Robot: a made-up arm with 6 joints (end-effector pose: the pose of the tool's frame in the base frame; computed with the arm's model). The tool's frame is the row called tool.
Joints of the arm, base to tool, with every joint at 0 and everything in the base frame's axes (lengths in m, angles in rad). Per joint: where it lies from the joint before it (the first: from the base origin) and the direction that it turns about. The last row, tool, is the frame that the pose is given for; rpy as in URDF.
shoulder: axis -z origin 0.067 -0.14 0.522
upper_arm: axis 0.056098 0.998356 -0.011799 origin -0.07 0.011 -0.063
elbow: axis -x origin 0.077 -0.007 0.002
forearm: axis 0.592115 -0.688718 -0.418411 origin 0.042 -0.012 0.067
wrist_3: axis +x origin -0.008 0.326 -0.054
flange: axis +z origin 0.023 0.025 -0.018
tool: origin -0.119 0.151 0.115 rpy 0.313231 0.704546 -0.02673
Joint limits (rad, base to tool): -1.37..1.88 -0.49..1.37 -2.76..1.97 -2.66..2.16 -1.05..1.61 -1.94..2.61
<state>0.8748 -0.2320 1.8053 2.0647 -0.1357 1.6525</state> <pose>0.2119 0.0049 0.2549 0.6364 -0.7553 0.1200 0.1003</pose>
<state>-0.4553 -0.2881 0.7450 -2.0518 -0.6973 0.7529</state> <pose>-0.3761 -0.1127 0.4343 0.1357 0.7606 -0.6294 0.0832</pose>
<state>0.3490 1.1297 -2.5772 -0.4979 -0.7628 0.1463</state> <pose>0.0801 -0.4792 0.7113 0.4120 0.8551 0.3022 -0.0879</pose>
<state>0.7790 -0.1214 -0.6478 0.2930 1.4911 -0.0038</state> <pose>0.0376 -0.0404 0.7662 0.3866 0.8557 -0.2736 0.2084</pose>
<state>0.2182 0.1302 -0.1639 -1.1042 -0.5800 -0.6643</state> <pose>-0.1842 0.2839 0.3514 0.7862 -0.3627 0.4341 -0.2488</pose>
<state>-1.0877 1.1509 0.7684 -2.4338 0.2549 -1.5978</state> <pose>-0.0211 -0.3841 0.7430 0.1475 -0.9174 -0.3282 0.1699</pose>
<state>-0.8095 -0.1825 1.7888 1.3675 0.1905 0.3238</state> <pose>-0.1257 0.0836 0.0717 0.7643 -0.2405 -0.2908 0.5229</pose>
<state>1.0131 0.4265 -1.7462 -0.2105 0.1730 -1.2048</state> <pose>0.0931 -0.4806 0.8132 0.0546 -0.9184 -0.2347 0.3139</pose>
